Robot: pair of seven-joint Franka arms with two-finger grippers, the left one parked.
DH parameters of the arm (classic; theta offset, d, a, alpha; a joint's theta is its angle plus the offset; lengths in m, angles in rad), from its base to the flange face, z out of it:
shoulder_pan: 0 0.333 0 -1.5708
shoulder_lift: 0 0 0 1.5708
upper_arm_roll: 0 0.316 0.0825 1.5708
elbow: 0 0 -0.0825 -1.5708
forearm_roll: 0 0.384 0 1.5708
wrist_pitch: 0 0 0.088 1.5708
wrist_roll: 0 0.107 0 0
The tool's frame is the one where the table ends.
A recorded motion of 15 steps. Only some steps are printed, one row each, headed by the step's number.
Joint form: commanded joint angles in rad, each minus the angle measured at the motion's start. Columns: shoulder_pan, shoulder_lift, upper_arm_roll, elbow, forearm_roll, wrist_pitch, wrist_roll.
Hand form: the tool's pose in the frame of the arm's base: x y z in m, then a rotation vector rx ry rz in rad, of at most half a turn. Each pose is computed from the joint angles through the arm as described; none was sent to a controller.
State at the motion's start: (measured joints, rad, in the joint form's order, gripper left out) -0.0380 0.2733 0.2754 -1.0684 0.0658 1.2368 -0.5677
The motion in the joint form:
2: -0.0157 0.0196 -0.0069 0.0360 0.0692 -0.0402 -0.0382
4: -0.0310 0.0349 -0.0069 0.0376 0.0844 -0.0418 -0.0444
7: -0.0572 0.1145 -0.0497 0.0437 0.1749 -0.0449 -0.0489
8: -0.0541 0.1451 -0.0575 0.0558 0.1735 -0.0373 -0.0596
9: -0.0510 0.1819 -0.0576 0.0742 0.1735 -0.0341 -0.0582
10: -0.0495 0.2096 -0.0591 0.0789 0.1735 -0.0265 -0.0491
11: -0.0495 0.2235 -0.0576 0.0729 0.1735 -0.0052 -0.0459
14: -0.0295 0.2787 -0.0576 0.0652 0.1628 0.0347 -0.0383
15: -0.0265 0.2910 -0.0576 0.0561 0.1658 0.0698 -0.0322
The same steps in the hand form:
2: 0.5820 0.1117 0.6751 -2.6522 -1.2105 0.1080
4: 0.5881 0.1042 0.6672 -2.6350 -1.1940 0.1185
7: 0.6165 0.0777 0.6236 -2.5557 -1.0892 0.1728
8: 0.6263 0.0745 0.6100 -2.5484 -1.0883 0.1820
9: 0.6362 0.0748 0.5952 -2.5385 -1.0802 0.1984
10: 0.6442 0.0742 0.5801 -2.5365 -1.0587 0.2180
11: 0.6501 0.0748 0.5699 -2.5374 -1.0476 0.2150
14: 0.6655 0.0860 0.5324 -2.5319 -1.0382 0.2506
15: 0.6717 0.0885 0.5223 -2.5371 -1.0239 0.2323

